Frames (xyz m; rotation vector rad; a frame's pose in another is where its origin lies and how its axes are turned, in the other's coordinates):
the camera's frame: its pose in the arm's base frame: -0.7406 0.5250 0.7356 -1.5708 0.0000 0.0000
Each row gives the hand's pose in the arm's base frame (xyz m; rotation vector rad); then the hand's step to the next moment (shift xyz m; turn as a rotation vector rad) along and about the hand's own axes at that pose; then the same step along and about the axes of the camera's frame.
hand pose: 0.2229 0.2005 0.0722 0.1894 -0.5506 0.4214
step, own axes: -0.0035 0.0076 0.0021 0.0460 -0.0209 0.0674
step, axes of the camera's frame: -0.0070 -0.0003 0.0050 0.0131 -0.0801 -0.0225
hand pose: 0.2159 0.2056 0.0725 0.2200 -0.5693 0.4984
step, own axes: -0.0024 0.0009 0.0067 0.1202 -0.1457 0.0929
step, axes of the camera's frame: -0.0053 -0.0042 -0.0024 0.1188 -0.1351 -0.1093
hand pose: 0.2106 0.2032 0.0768 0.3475 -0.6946 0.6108
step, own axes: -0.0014 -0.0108 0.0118 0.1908 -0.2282 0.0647
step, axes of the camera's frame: 0.0002 -0.0065 -0.0147 0.2271 -0.1550 -0.1307
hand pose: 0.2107 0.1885 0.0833 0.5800 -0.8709 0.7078
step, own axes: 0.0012 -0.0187 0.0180 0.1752 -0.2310 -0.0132
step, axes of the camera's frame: 0.0061 -0.0072 -0.0242 0.2594 -0.1008 -0.0823
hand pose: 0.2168 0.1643 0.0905 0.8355 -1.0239 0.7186
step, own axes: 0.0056 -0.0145 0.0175 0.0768 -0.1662 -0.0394
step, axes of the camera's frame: 0.0065 -0.0064 -0.0216 0.1821 -0.0185 -0.0396
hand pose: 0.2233 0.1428 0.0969 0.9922 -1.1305 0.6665
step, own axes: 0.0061 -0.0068 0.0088 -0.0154 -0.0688 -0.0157
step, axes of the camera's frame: 0.0040 -0.0046 -0.0111 0.0602 0.0370 -0.0150
